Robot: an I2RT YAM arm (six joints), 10 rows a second.
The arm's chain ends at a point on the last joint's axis. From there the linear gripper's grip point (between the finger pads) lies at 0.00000 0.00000 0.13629 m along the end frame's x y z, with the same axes.
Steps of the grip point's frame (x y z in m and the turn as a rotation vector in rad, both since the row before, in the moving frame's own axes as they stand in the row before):
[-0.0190, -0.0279, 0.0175, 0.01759, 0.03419, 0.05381]
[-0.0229, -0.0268, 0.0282, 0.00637, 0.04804, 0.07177]
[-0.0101, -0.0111, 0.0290, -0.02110, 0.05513, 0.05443]
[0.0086, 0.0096, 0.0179, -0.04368, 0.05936, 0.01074]
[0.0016, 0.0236, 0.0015, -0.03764, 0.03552, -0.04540]
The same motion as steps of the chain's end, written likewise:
[-0.0237, -0.0256, 0.0176, 0.01759, 0.03419, 0.05381]
[-0.0295, -0.0262, 0.0284, 0.00637, 0.04804, 0.07177]
[-0.0175, -0.0142, 0.0292, -0.02110, 0.05513, 0.05443]
[0.0005, 0.0036, 0.0183, -0.04368, 0.05936, 0.01074]
[-0.0034, 0.0186, 0.0017, -0.03764, 0.03552, -0.04540]

